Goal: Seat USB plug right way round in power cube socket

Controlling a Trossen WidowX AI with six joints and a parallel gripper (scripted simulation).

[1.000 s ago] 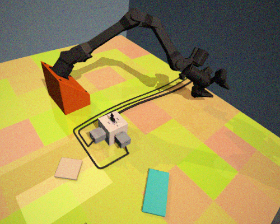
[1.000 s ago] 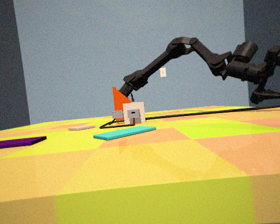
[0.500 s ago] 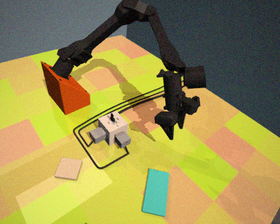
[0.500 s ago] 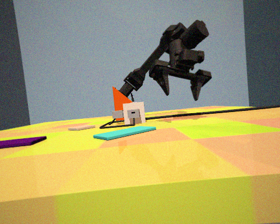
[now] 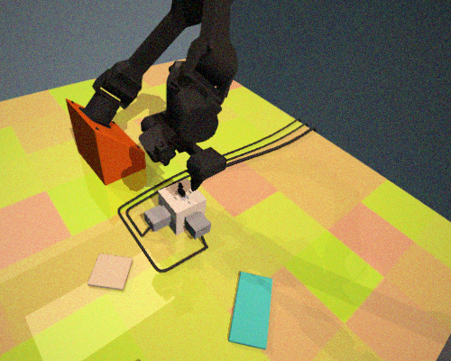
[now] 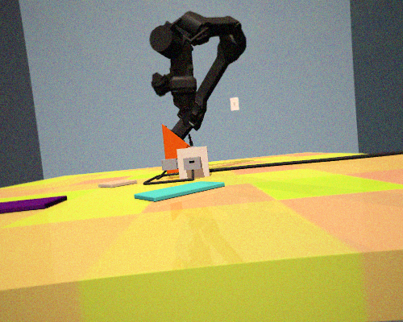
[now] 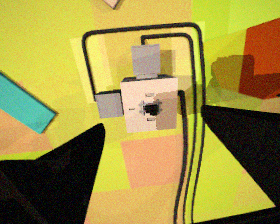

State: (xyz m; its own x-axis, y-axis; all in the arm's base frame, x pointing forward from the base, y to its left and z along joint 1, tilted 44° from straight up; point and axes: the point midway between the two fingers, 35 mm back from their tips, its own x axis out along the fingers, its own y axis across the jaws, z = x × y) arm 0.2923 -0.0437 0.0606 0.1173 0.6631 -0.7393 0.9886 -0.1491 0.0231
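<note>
Right now my gripper tip is 50 mm above the USB plug and 10 mm to the right of it. Also, from my gripper tip: USB socket (70 mm below, 10 mm to the left); then beige tile (190 mm to the right, 130 mm below, 10 mm ahead); then teal slab (250 mm ahead, 130 mm below, 40 mm to the right).
</note>
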